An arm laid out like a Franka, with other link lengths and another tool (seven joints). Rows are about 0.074 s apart.
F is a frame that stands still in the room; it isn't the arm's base.
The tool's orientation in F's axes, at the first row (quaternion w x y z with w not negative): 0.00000, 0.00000, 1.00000, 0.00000
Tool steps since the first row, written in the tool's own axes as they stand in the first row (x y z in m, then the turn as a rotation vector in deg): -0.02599, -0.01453, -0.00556, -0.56, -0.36, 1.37; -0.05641, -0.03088, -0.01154, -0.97, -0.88, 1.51; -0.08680, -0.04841, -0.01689, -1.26, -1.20, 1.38; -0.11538, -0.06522, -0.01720, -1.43, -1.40, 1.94; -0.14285, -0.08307, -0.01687, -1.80, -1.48, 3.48; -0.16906, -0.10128, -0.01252, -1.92, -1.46, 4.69
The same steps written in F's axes. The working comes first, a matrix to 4 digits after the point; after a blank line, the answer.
The tool's axes in the first row as the columns of a matrix, in F's axes (used below as rounded here):
-1.0000, 0.0000, 0.0000
0.0000, 1.0000, 0.0000
0.0000, 0.0000, -1.0000

0.02599, -0.01453, 0.00556, 0.56, -0.36, -1.37; 0.05641, -0.03088, 0.01154, 0.97, -0.88, -1.51; 0.08680, -0.04841, 0.01689, 1.26, -1.20, -1.38; 0.11538, -0.06522, 0.01720, 1.43, -1.40, -1.94; 0.14285, -0.08307, 0.01687, 1.80, -1.48, -3.48; 0.16906, -0.10128, 0.01252, 1.92, -1.46, -4.69
